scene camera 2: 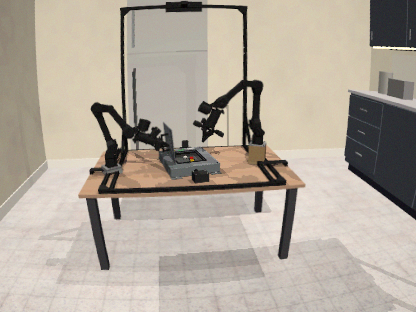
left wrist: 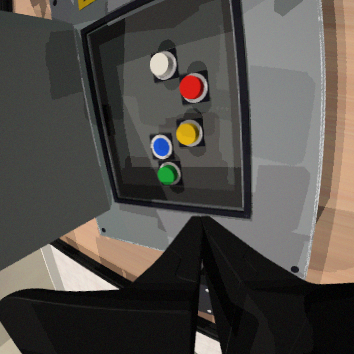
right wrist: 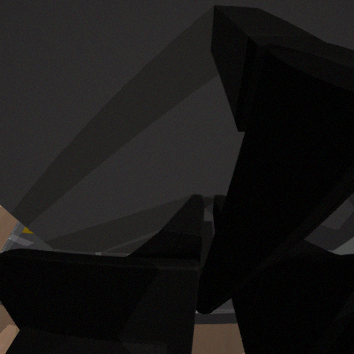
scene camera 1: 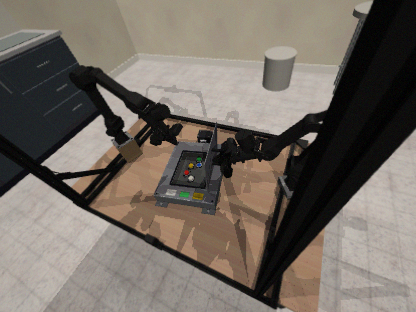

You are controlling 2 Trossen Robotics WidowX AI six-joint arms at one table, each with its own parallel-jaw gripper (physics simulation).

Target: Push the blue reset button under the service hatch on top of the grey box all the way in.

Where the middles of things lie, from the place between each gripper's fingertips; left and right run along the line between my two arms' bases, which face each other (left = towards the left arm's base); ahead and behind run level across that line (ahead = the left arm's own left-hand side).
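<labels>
Service hatch (left wrist: 58,185), from my right hand: 10 mm above, 10 mm to the right.
Service hatch, from my left hand: 30 mm behind, 200 mm to the right, 10 mm below.
</labels>
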